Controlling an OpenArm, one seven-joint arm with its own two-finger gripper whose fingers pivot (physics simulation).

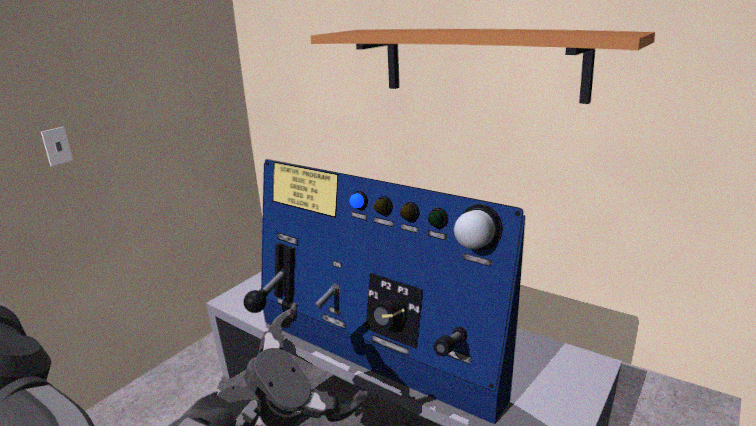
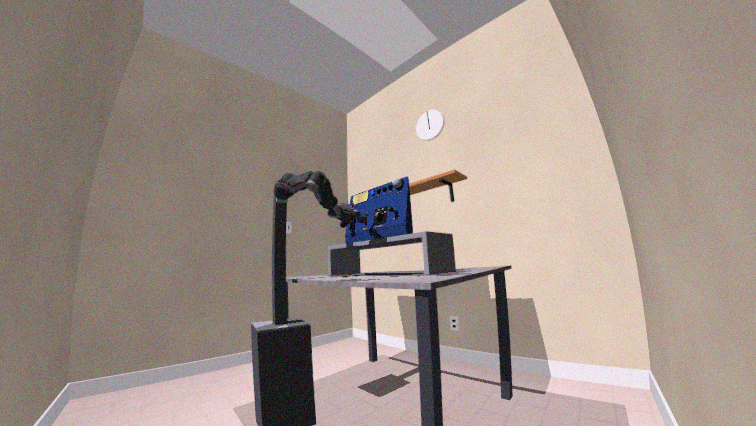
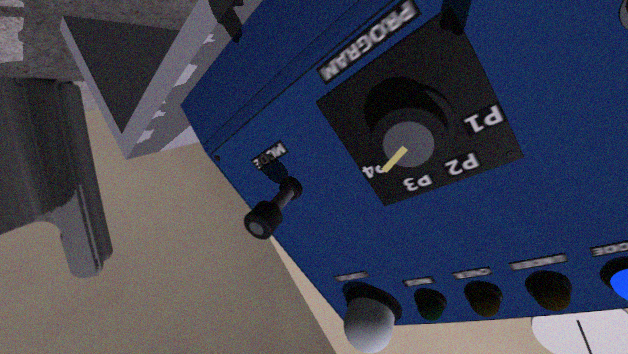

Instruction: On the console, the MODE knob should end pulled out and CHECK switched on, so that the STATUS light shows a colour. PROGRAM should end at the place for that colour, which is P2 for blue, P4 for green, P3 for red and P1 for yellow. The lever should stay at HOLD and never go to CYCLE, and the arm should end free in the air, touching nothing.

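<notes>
The blue console (image 1: 312, 238) (image 2: 404, 211) (image 3: 550, 210) stands upright. The MODE knob (image 1: 444, 345) (image 3: 262, 220) sits out on its visible stem. The CHECK toggle (image 1: 327, 296) points outward and slightly down, with ON above it. The STATUS dome (image 1: 474, 229) (image 3: 370, 325) is greyish white, showing no colour. The PROGRAM knob (image 1: 381, 315) (image 3: 408, 144) points at P4. The lever (image 1: 254, 300) angles down and out from its slot; its end labels are blurred. My gripper (image 1: 326, 355) is open and empty, low before the console, one fingertip below the lever and left of CHECK. Contact cannot be told.
A leftmost small lamp (image 1: 357, 201) glows blue; the other three are dark. The yellow colour card (image 1: 305, 189) is at the upper left. The console stands on a grey riser (image 1: 574, 370) (image 2: 440, 254) on the table (image 2: 470, 274). A wooden shelf (image 1: 481, 39) (image 2: 439, 180) hangs above.
</notes>
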